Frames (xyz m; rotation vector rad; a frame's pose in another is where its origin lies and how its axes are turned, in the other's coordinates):
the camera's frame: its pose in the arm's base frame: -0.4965 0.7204 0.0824 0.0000 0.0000 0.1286
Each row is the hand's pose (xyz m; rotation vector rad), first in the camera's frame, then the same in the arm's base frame.
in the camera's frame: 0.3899 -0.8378 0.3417 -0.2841 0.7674 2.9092
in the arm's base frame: -0.0024 -0.0605 0.4241 0.3449 -0.7747 -3.0205
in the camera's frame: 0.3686 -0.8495 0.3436 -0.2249 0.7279 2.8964
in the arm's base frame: -0.0220 -0.0748 0.4260 -0.2817 0.7396 3.0172
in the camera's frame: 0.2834 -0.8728 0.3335 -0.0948 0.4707 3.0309
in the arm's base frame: -0.1035 -0.1088 0.4159 0.1256 -0.4663 -3.0495
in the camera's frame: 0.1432 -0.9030 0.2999 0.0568 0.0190 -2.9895
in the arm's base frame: -0.2387 -0.1568 0.3823 0.0534 0.0218 -2.8609
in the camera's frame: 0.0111 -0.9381 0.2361 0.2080 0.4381 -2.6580
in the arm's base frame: -0.3652 -0.2085 0.3185 0.1738 0.4365 -2.5322
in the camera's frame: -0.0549 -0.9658 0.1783 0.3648 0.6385 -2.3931
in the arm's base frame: -0.4271 -0.2445 0.2607 0.3141 0.6424 -2.2708
